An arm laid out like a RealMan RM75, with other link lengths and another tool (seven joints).
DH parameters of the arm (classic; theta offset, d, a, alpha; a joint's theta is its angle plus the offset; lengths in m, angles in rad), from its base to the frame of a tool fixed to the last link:
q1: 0 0.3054 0 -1.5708
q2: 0 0 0 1.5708
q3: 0 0.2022 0 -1.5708
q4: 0 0 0 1.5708
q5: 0 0.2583 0 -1.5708
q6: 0 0 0 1.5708
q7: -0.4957 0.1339 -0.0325 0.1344
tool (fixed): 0 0.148 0 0
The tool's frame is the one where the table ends.
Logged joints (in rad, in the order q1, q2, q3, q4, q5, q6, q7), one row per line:
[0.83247 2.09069 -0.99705 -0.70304 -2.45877 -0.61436 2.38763]
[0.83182 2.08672 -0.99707 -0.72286 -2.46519 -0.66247 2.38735]
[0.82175 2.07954 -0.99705 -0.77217 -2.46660 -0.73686 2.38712]
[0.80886 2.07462 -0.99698 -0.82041 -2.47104 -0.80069 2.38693]
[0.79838 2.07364 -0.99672 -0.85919 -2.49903 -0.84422 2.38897]
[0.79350 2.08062 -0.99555 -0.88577 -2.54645 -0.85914 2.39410]
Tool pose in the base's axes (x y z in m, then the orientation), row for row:
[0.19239 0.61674 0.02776 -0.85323 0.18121 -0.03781 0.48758]
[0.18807 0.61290 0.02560 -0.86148 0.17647 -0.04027 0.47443]
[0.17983 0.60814 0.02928 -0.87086 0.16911 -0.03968 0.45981]
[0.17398 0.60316 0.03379 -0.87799 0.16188 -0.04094 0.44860]
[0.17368 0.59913 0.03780 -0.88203 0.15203 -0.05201 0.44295]
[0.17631 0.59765 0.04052 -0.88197 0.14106 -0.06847 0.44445]
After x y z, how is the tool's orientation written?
As a quaternion, x y z w.
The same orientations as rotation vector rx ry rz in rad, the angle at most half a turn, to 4 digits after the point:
[-2.0747 0.4406 -0.0919]
[-2.1070 0.4316 -0.0985]
[-2.1438 0.4163 -0.0977]
[-2.1723 0.4005 -0.1013]
[-2.1878 0.3771 -0.1290]
[-2.1862 0.3497 -0.1697]

